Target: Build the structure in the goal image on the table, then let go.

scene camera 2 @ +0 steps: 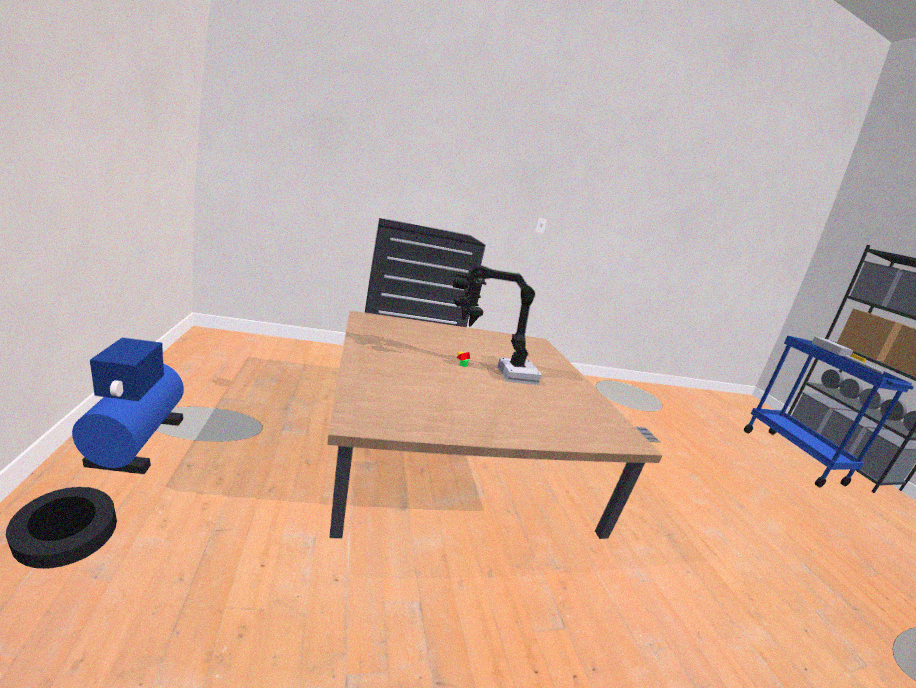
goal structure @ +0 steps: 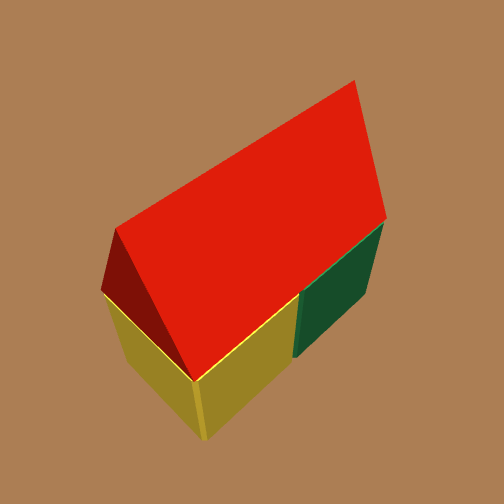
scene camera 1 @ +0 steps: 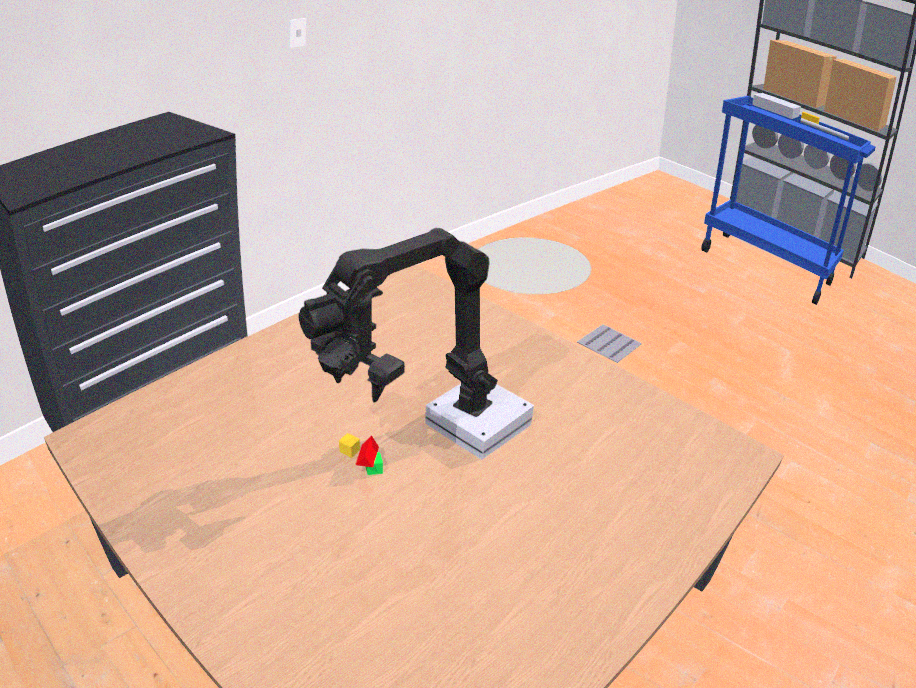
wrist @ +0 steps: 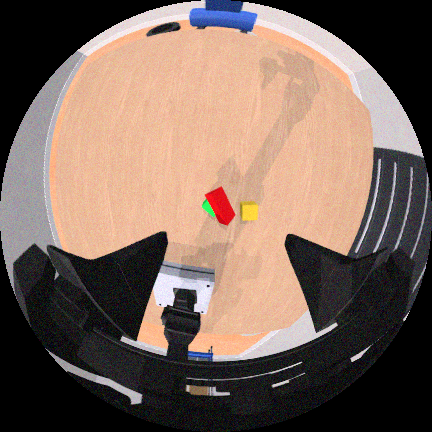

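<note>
A red block, longish in shape, sits tilted against or on a green block, which it partly hides. A yellow cube lies on the table beside them, with a small gap to the red block in the wrist view. My gripper is open and empty, pointing down, well above the table near the blocks. In the wrist view the blocks show ahead of and between the fingertips.
The arm's pale base plate stands on the table right of the blocks in both scene views. A dark drawer cabinet stands beyond the table's edge. A blue cart stands on the floor farther off.
</note>
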